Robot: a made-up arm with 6 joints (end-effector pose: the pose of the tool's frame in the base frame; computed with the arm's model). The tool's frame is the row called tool.
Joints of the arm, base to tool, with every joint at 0 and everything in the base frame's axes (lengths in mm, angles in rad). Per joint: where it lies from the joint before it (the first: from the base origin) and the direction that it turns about. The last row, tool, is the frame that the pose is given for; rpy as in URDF.
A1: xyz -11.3 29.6 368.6 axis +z
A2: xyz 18.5 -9.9 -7.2 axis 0 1 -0.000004
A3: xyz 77.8 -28.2 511.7 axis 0 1 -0.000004
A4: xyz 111.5 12.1 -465.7 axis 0 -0.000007 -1
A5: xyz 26.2 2 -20.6 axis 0 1 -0.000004
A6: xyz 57.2 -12.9 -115.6 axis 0 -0.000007 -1
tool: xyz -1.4 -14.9 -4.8 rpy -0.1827 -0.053 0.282
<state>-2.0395 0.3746 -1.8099 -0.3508 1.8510 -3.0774</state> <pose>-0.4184 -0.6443 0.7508 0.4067 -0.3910 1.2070</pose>
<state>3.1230 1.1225 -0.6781 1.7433 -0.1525 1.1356</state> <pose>-0.3382 0.1448 -0.0623 -0.1471 -0.5987 0.4975</pose>
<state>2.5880 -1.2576 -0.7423 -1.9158 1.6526 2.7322</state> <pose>0.0705 0.1195 0.9418 1.4688 -0.8641 -0.5062</pose>
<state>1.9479 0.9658 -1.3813 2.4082 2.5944 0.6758</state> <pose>-0.3401 0.7479 0.2774 0.1529 2.7119 0.4477</pose>
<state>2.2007 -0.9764 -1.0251 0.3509 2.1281 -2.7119</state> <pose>-0.0628 0.0767 0.9197 -0.5392 0.0380 -0.9091</pose>
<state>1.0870 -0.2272 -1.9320 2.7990 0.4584 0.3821</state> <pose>0.2034 0.4183 1.2915 2.1971 1.1529 -0.4101</pose>
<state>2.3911 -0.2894 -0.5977 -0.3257 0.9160 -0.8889</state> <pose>-0.3252 0.3978 0.5577 0.1559 0.3673 -2.4741</pose>
